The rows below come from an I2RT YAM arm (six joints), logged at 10 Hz.
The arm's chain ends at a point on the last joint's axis. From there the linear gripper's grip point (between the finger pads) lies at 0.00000 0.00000 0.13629 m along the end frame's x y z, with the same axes.
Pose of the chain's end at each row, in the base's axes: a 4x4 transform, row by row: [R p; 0 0 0 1], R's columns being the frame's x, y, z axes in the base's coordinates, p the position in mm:
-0.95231 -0.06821 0.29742 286.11; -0.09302 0.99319 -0.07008 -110.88; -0.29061 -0.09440 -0.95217 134.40; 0 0 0 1
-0.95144 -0.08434 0.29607 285.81; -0.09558 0.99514 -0.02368 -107.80; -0.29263 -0.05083 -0.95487 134.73; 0 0 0 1
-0.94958 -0.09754 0.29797 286.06; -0.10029 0.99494 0.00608 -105.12; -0.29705 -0.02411 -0.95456 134.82; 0 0 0 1
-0.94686 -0.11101 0.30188 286.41; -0.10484 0.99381 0.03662 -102.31; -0.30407 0.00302 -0.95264 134.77; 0 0 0 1
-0.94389 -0.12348 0.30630 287.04; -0.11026 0.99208 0.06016 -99.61; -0.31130 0.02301 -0.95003 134.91; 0 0 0 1
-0.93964 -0.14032 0.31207 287.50; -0.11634 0.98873 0.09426 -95.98; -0.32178 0.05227 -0.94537 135.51; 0 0 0 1
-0.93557 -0.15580 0.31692 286.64; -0.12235 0.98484 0.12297 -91.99; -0.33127 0.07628 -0.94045 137.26; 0 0 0 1
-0.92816 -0.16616 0.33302 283.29; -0.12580 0.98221 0.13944 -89.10; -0.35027 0.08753 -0.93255 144.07; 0 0 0 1
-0.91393 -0.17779 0.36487 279.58; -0.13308 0.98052 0.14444 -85.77; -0.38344 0.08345 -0.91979 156.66; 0 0 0 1
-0.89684 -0.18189 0.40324 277.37; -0.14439 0.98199 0.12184 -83.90; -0.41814 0.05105 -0.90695 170.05; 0 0 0 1
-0.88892 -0.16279 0.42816 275.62; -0.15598 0.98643 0.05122 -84.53; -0.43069 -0.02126 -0.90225 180.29; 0 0 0 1
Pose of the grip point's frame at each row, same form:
-0.95231 -0.06821 0.29742 326.65; -0.09302 0.99319 -0.07008 -120.43; -0.29061 -0.09440 -0.95217 4.63; 0 0 0 1
-0.95144 -0.08434 0.29607 326.16; -0.09558 0.99514 -0.02368 -111.03; -0.29263 -0.05083 -0.95487 4.59; 0 0 0 1
-0.94958 -0.09754 0.29797 326.67; -0.10029 0.99494 0.00608 -104.29; -0.29705 -0.02411 -0.95456 4.72; 0 0 0 1
-0.94686 -0.11101 0.30188 327.55; -0.10484 0.99381 0.03662 -97.32; -0.30407 0.00302 -0.95264 4.93; 0 0 0 1
-0.94389 -0.12348 0.30630 328.79; -0.11026 0.99208 0.06016 -91.41; -0.31130 0.02301 -0.95003 5.43; 0 0 0 1
-0.93964 -0.14032 0.31207 330.03; -0.11634 0.98873 0.09426 -83.13; -0.32178 0.05227 -0.94537 6.67; 0 0 0 1
-0.93557 -0.15580 0.31692 329.83; -0.12235 0.98484 0.12297 -75.23; -0.33127 0.07628 -0.94045 9.09; 0 0 0 1
-0.92816 -0.16616 0.33302 328.68; -0.12580 0.98221 0.13944 -70.10; -0.35027 0.08753 -0.93255 16.97; 0 0 0 1
-0.91393 -0.17779 0.36487 329.31; -0.13308 0.98052 0.14444 -66.08; -0.38344 0.08345 -0.91979 31.30; 0 0 0 1
-0.89684 -0.18189 0.40324 332.33; -0.14439 0.98199 0.12184 -67.29; -0.41814 0.05105 -0.90695 46.44; 0 0 0 1
-0.88892 -0.16279 0.42816 333.97; -0.15598 0.98643 0.05122 -77.55; -0.43069 -0.02126 -0.90225 57.32; 0 0 0 1

